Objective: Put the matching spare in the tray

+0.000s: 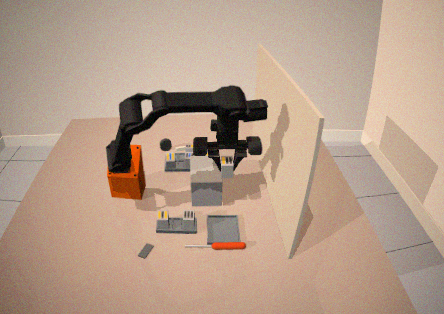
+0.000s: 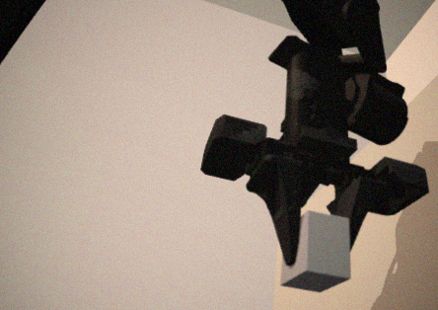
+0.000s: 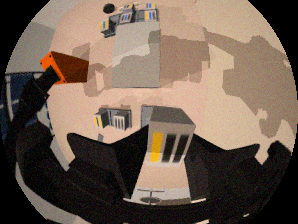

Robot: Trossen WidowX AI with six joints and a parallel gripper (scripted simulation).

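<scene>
My gripper tip is now 1 cm past the grey tray, 7 cm to the left of it and 17 cm above it. From my gripper tip the other things lie so: tall beige panel 17 cm ahead, 14 cm to the left, 5 cm above; grey mounted unit 6 cm behind, 14 cm to the left, 12 cm below; grey spare 2 cm above.
</scene>
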